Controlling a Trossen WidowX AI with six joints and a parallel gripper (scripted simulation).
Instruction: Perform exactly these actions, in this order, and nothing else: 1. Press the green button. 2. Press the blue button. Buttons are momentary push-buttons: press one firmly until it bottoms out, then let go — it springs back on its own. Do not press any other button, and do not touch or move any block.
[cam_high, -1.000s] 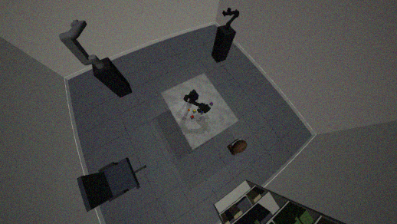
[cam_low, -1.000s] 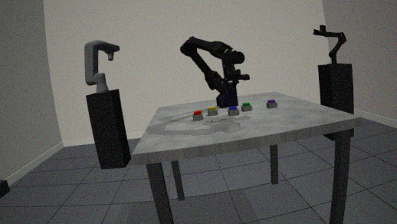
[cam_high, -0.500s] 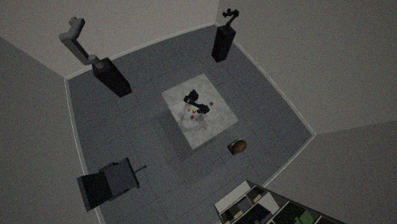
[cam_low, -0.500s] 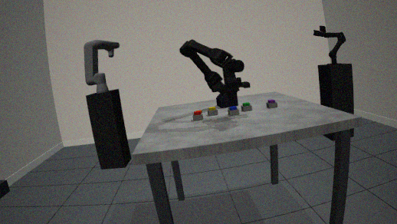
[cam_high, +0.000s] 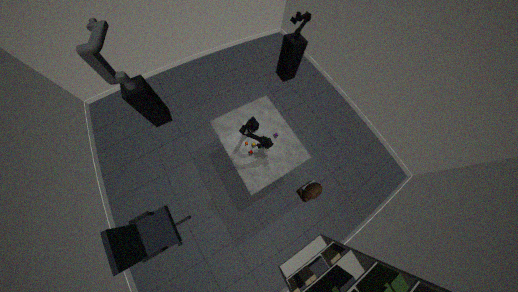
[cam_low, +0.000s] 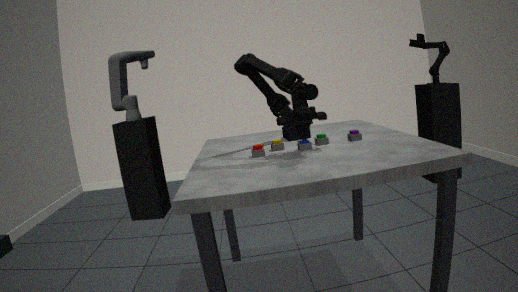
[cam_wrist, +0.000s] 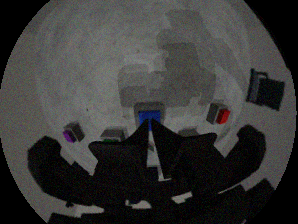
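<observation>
Right now my gripper tip is 10 mm above the blue button. From my gripper tip the other things lie so: yellow button: 100 mm to the right, 70 mm behind; then green button: 80 mm to the left, 70 mm behind; then red button: 180 mm to the right.
</observation>
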